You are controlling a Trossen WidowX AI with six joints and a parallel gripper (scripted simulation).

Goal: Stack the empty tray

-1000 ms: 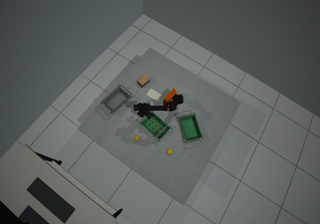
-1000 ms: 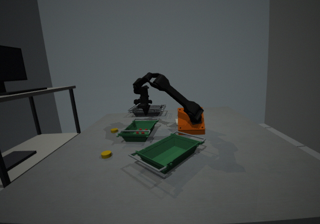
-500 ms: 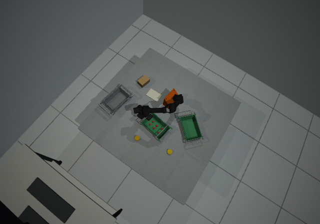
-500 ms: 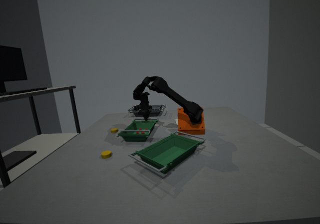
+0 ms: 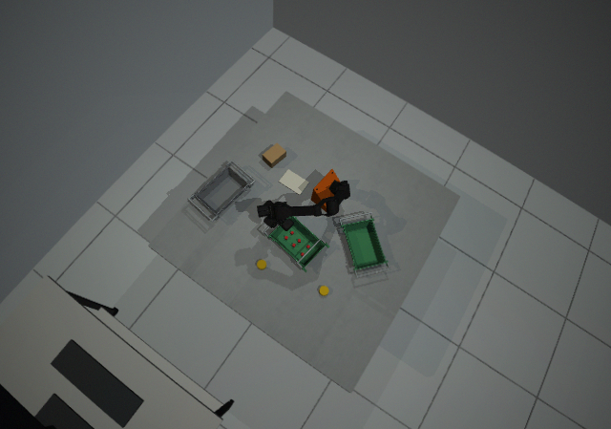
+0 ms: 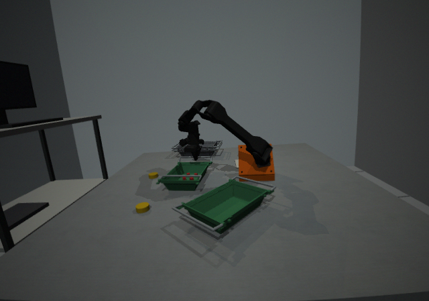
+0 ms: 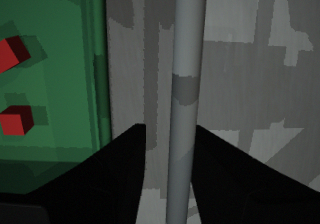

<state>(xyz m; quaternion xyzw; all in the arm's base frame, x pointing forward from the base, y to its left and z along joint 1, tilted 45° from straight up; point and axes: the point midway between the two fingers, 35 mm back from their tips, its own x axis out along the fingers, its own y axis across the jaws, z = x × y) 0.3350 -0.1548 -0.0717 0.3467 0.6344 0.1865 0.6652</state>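
Right now my gripper tip is 150 mm past the green tray, 460 mm to the right of it and 20 mm above it. Also, from my gripper tip: white pad (270 mm behind, 70 mm to the right, 60 mm below); brown box (340 mm behind, 250 mm to the right, 30 mm below).
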